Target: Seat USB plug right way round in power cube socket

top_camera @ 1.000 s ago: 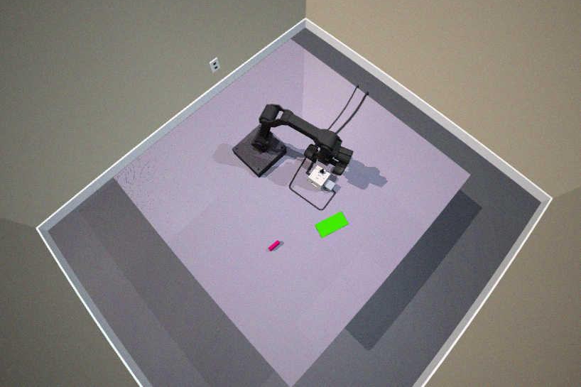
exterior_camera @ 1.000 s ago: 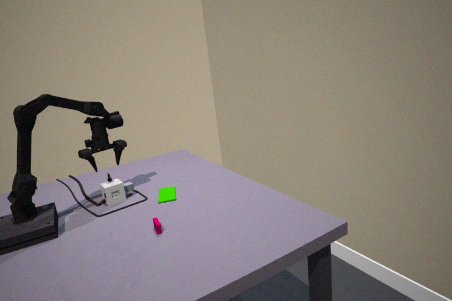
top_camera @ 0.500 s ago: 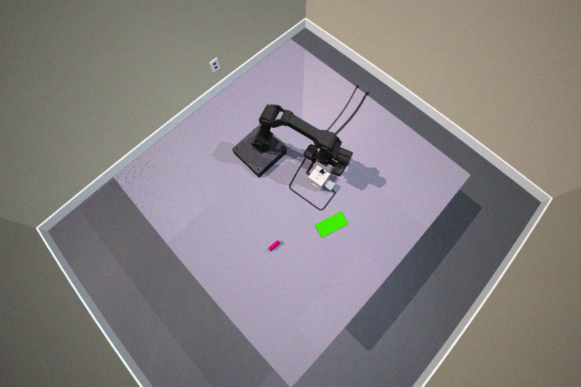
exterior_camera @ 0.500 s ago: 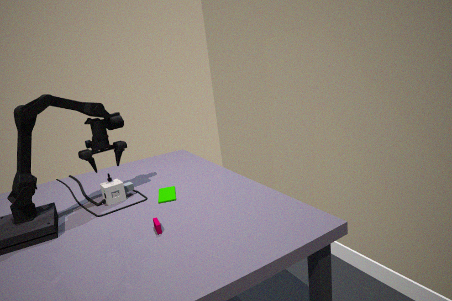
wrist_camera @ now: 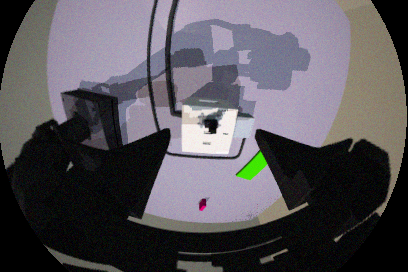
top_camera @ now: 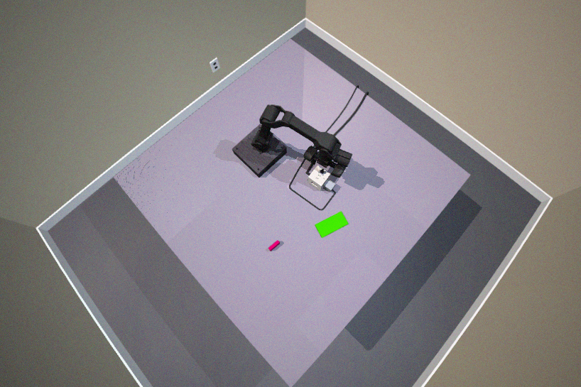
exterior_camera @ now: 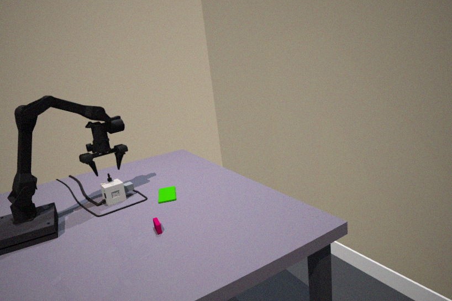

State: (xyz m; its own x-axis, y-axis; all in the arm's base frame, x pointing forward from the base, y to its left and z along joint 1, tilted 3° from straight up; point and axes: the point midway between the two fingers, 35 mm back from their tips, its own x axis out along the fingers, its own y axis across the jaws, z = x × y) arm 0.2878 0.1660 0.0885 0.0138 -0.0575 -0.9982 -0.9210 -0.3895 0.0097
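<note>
Now: gripper tip 20 mm above the dark USB plug. Also, from my gripper tip: green pad: 220 mm ahead, 110 mm below, 100 mm to the right; then magenta block: 370 mm to the right, 150 mm ahead, 100 mm below.
</note>
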